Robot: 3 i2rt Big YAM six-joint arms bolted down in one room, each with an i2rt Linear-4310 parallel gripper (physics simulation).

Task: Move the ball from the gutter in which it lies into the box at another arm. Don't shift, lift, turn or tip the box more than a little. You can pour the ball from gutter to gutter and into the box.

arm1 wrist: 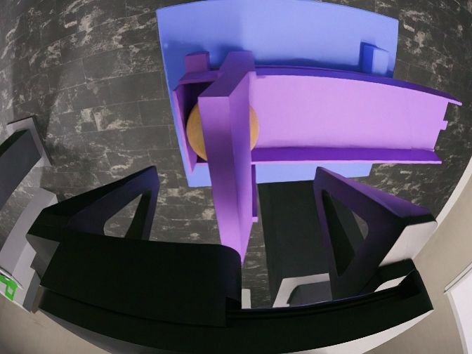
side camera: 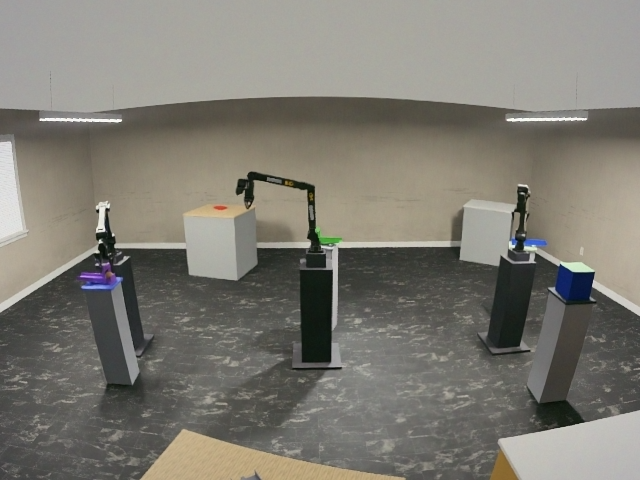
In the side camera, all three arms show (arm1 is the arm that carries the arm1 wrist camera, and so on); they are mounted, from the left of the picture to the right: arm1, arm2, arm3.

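Observation:
A tan ball (arm1 wrist: 196,131) (side camera: 109,275) lies at the closed left end of the purple gutter (arm1 wrist: 340,117) (side camera: 92,277), partly hidden by its upright handle. The gutter rests on a blue plate (arm1 wrist: 200,30) (side camera: 87,286). Arm1's gripper (arm1 wrist: 237,171) is open, its fingers wide apart on both sides of the handle and clear of it; in the side camera it is small, just above the gutter. Arm2's gripper (side camera: 248,204) hangs over the floor, left of its pedestal, too small to read. Arm3's fingers are too small to make out. The dark blue box (side camera: 573,283) with a pale green top stands at far right.
A green gutter (side camera: 329,240) lies on a stand behind arm2. A blue gutter (side camera: 535,242) lies behind arm3. A large white block (side camera: 211,245) with a wooden top carries a red thing (side camera: 220,207). Another white block (side camera: 485,232) stands at the back right.

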